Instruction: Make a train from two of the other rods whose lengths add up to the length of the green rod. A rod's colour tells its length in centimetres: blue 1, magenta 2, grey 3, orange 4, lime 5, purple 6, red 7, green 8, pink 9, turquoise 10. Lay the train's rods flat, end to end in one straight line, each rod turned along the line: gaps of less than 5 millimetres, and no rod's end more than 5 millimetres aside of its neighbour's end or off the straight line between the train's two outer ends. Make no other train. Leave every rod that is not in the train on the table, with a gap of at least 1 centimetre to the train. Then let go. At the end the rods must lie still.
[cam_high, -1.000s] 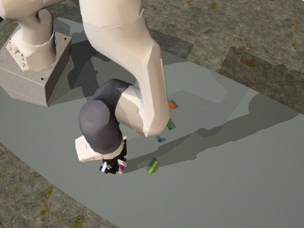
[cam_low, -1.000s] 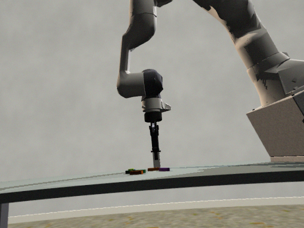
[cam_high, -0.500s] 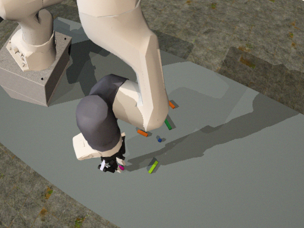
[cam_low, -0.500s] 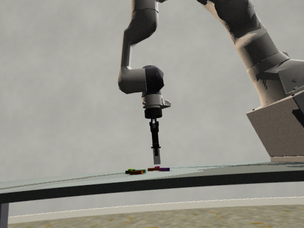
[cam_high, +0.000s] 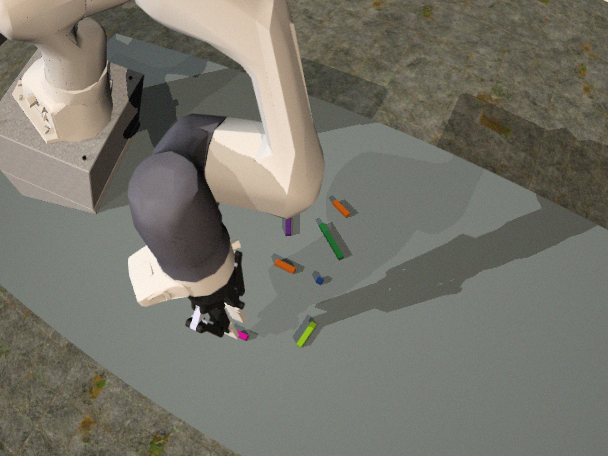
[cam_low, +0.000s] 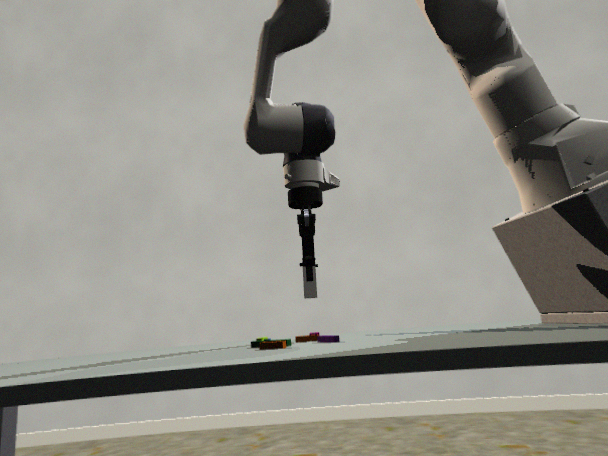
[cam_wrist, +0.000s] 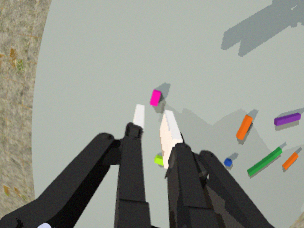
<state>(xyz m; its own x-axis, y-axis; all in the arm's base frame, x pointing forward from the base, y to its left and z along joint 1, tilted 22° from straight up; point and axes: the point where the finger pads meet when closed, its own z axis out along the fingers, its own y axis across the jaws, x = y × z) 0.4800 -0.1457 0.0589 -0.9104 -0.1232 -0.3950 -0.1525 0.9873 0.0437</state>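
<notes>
The purple rod is 240 mm to the left of my hand, 110 mm below it and 60 mm behind it. From my hand the other things lie so: lime rod (110 mm below, 90 mm ahead, 70 mm to the left); then magenta rod (110 mm below); then blue rod (170 mm to the left, 110 mm below, 60 mm ahead).
</notes>
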